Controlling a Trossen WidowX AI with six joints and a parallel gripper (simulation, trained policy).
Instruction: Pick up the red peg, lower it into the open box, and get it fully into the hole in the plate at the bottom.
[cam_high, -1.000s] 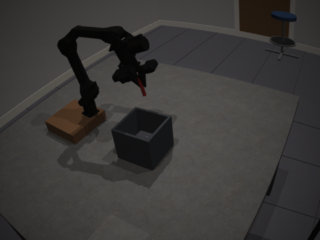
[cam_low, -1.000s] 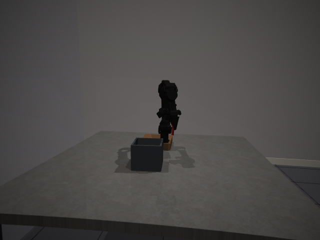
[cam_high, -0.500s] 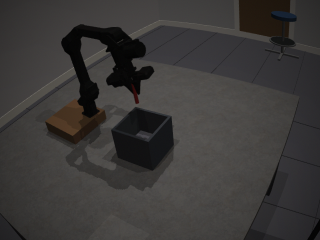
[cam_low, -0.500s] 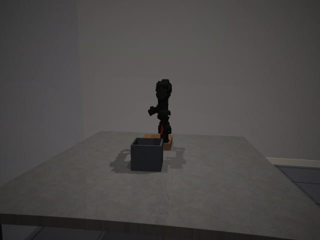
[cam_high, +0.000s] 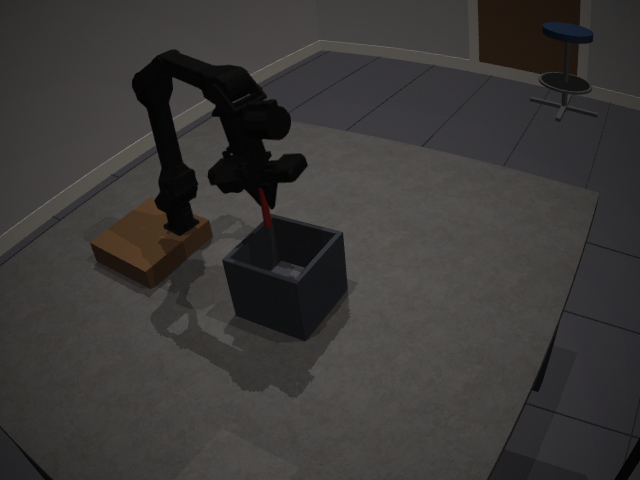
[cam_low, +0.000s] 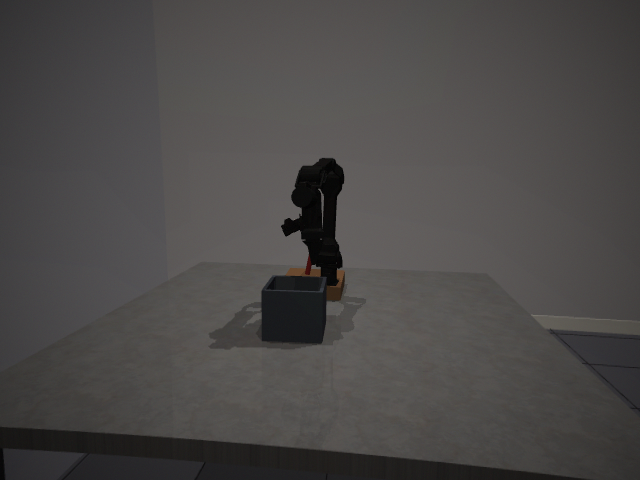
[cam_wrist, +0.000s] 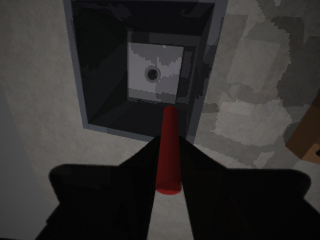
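Now: gripper tip 6 cm short of the plate, 4 cm to the left of it and 13 cm above it. Round my gripper tip: red peg: 1 cm to the right, 1 cm above.
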